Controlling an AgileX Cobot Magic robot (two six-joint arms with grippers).
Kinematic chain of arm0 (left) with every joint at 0, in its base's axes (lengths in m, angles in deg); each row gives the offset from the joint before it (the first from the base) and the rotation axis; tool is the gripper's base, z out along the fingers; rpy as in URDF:
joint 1: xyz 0 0 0.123 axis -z
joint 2: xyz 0 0 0 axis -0.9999 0.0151 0
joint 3: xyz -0.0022 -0.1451 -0.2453 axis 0.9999 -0.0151 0
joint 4: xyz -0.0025 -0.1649 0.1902 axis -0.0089 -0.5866 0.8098
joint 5: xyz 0 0 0 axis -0.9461 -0.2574 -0.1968
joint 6: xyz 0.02 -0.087 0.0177 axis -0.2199 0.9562 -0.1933
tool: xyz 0 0 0 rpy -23.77 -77.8 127.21
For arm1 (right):
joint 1: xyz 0 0 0.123 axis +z
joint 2: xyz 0 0 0 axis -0.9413 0.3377 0
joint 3: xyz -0.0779 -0.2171 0.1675 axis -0.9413 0.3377 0
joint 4: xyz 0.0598 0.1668 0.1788 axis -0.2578 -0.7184 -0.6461
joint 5: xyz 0 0 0 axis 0.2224 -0.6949 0.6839
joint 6: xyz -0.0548 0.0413 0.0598 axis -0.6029 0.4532 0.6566
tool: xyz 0 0 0 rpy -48.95 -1.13 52.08
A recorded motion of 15 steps. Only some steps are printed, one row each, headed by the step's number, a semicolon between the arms.
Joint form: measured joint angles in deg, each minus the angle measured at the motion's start. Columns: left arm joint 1, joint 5, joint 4, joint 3, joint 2, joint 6; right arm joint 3, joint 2, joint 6, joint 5, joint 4, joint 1.
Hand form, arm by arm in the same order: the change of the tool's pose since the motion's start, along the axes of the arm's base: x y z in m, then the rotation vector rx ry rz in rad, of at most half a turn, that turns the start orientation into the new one. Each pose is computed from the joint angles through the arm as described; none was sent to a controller.
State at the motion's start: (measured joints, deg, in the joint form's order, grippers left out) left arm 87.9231 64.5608 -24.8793 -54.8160 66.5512 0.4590; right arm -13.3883 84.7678 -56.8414 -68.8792 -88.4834 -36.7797
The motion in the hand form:
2: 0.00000 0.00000 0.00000 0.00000 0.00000 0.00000; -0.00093 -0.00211 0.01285 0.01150 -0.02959 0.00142
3: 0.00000 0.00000 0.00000 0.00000 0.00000 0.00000; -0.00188 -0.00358 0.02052 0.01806 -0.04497 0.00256
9: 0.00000 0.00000 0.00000 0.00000 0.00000 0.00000; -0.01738 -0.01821 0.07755 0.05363 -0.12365 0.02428
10: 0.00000 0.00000 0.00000 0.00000 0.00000 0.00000; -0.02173 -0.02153 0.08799 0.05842 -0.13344 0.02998
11: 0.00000 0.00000 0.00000 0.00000 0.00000 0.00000; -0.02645 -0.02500 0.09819 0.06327 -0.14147 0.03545
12: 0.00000 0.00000 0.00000 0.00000 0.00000 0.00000; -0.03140 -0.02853 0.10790 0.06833 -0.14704 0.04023
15: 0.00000 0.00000 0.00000 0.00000 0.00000 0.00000; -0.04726 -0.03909 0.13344 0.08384 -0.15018 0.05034
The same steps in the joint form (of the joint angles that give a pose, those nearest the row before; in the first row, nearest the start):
2: 0.00 0.00 0.00 0.00 0.00 0.00; -0.07 -1.65 -0.10 0.06 0.35 -0.14
3: 0.00 0.00 0.00 0.00 0.00 0.00; -0.09 -2.67 -0.14 -0.06 0.53 -0.24
9: 0.00 0.00 0.00 0.00 0.00 0.00; -0.12 -10.97 -0.17 -3.82 2.02 -0.98
10: 0.00 0.00 0.00 0.00 0.00 0.00; -0.12 -12.62 -0.11 -4.93 2.30 -1.12
11: 0.00 0.00 0.00 0.00 0.00 0.00; -0.11 -14.27 -0.02 -6.12 2.55 -1.26
12: 0.00 0.00 0.00 0.00 0.00 0.00; -0.12 -15.89 0.15 -7.39 2.77 -1.39
15: 0.00 0.00 0.00 0.00 0.00 0.00; -0.08 -20.46 1.16 -11.44 3.30 -1.75

